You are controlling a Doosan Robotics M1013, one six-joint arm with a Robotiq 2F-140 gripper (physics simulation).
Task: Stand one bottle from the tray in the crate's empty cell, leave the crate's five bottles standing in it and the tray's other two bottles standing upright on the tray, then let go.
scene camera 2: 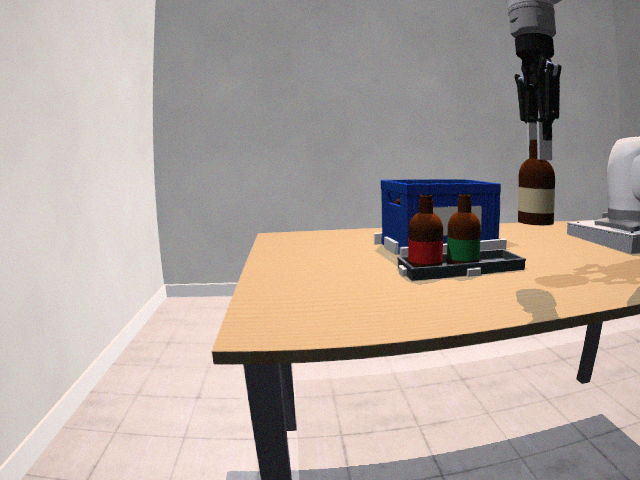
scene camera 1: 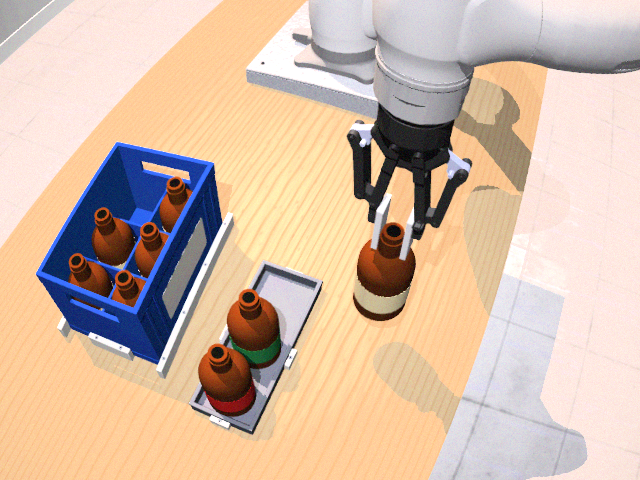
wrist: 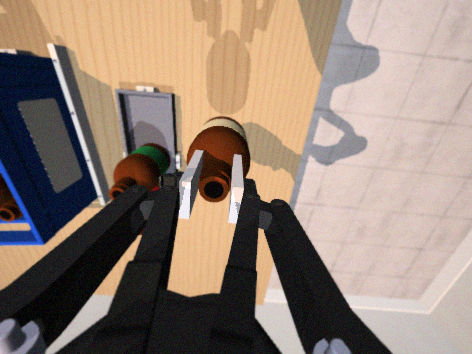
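Seen in the pictures: gripper, fingertip midpoint: (scene camera 2: 539,159) (scene camera 1: 391,244) (wrist: 217,166); arm's base, origin of the base link: (scene camera 2: 630,226) (scene camera 1: 347,52).
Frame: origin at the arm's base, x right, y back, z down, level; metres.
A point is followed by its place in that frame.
My gripper (scene camera 1: 393,232) {x -0.293, y -0.573, z -0.189 m} (scene camera 2: 538,142) (wrist: 217,166) {x -0.293, y -0.573, z -0.189 m} is shut on the neck of the cream-label bottle (scene camera 1: 383,276) {x -0.298, y -0.611, z -0.176 m} (scene camera 2: 536,178) {x -0.323, y -0.601, z -0.155 m} (wrist: 218,145) {x -0.291, y -0.554, z -0.182 m}, holding it upright in the air, to the right of the tray in scene camera 1. The green-label bottle (scene camera 1: 253,328) {x -0.159, y -0.695, z -0.066 m} (scene camera 2: 463,232) {x -0.178, y -0.690, z -0.035 m} (wrist: 137,170) {x -0.157, y -0.651, z -0.064 m} and the red-label bottle (scene camera 1: 225,379) {x -0.162, y -0.780, z -0.069 m} (scene camera 2: 425,235) {x -0.182, y -0.775, z -0.033 m} stand upright on the grey tray (scene camera 1: 289,284) {x -0.139, y -0.551, z 0.047 m} (scene camera 2: 498,264) {x -0.191, y -0.607, z 0.034 m} (wrist: 147,107) {x -0.136, y -0.566, z 0.047 m}. The blue crate (scene camera 1: 149,330) {x -0.026, y -0.764, z -0.058 m} (scene camera 2: 439,188) {x -0.016, y -0.688, z -0.112 m} (wrist: 45,210) {x -0.021, y -0.726, z -0.097 m} holds five brown bottles; its empty cell is at the far-left corner in scene camera 1.
White strips (scene camera 1: 196,294) {x -0.021, y -0.644, z 0.027 m} (wrist: 75,120) {x -0.011, y -0.604, z 0.022 m} edge the crate. Small white blocks (scene camera 1: 290,358) {x -0.200, y -0.672, z 0.037 m} (scene camera 2: 473,271) {x -0.204, y -0.673, z 0.041 m} sit against the tray. The robot's base plate (scene camera 1: 310,85) {x 0.026, y -0.132, z 0.012 m} (scene camera 2: 602,236) {x -0.007, y -0.131, z 0.026 m} is at the back of the wooden table (scene camera 1: 289,206) {x -0.066, y -0.407, z 0.052 m} (scene camera 2: 336,304) {x -0.308, y -0.963, z 0.052 m} in scene camera 1.
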